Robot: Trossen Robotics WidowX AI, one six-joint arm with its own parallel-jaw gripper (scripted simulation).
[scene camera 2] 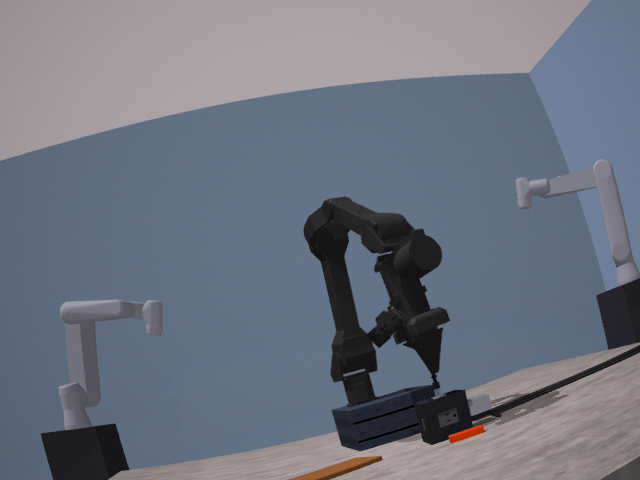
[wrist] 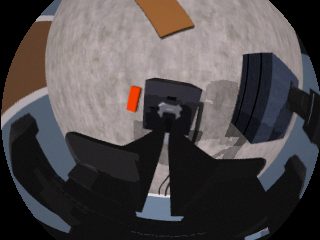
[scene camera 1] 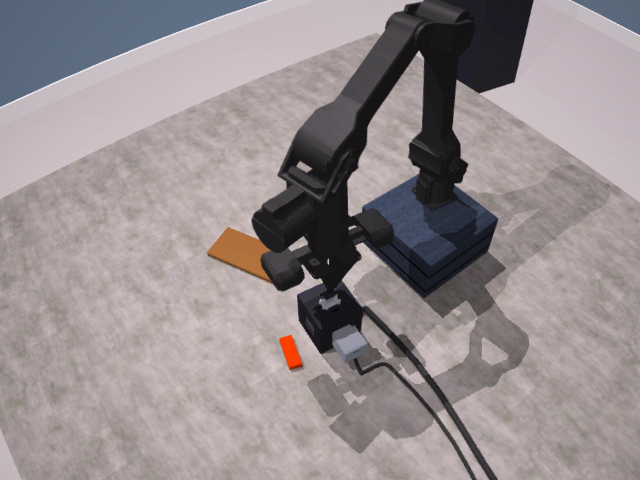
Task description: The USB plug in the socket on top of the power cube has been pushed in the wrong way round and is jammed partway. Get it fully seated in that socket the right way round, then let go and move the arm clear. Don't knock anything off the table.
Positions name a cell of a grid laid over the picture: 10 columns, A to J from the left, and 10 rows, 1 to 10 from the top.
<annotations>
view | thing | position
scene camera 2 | my gripper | G8
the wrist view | my gripper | F6
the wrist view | power cube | E4
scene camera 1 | my gripper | F6
</annotations>
